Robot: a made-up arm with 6 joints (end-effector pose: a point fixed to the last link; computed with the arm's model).
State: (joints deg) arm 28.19 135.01 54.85 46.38 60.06 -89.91
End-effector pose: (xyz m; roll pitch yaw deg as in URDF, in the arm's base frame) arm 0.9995 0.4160 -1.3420 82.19 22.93 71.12
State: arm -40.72 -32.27 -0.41 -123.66 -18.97 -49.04
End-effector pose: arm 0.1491 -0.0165 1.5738 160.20 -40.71 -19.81
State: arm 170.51 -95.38 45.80 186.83 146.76 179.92
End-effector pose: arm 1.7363 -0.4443 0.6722 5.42 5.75 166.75
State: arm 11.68 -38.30 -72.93 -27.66 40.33 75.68
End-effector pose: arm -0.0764 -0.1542 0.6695 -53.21 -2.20 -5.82
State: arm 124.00 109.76 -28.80 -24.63 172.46 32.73
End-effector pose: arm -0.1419 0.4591 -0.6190 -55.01 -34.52 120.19
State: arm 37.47 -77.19 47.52 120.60 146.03 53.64
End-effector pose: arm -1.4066 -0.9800 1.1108 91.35 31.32 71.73
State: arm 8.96 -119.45 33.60 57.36 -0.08 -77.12
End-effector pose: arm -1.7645 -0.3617 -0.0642 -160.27 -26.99 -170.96
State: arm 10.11 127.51 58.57 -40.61 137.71 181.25
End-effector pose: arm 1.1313 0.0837 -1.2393 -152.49 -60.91 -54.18
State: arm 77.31 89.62 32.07 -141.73 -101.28 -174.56
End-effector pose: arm 0.2183 1.5161 -0.4591 -29.48 -35.32 125.42
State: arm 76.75 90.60 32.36 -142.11 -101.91 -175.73
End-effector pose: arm 0.2306 1.5061 -0.4830 -27.69 -35.59 124.39
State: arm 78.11 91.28 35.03 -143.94 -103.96 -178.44
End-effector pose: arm 0.1977 1.5395 -0.4824 -26.65 -39.53 125.89
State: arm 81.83 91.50 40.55 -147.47 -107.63 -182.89
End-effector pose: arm 0.1022 1.6199 -0.4445 -27.43 -47.85 131.62
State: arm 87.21 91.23 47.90 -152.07 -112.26 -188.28
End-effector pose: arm -0.0517 1.7158 -0.3665 -32.74 -58.73 143.84
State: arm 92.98 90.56 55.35 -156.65 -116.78 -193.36
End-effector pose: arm -0.2337 1.7881 -0.2619 -48.01 -68.35 166.53
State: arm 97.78 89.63 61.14 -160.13 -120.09 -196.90
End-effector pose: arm -0.3941 1.8213 -0.1588 -73.42 -72.62 -162.10
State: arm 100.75 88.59 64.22 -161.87 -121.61 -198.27
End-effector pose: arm -0.4951 1.8282 -0.0833 -91.58 -72.46 -140.82
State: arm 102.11 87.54 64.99 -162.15 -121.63 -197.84
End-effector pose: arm -0.5409 1.8267 -0.0383 -97.57 -71.73 -134.27
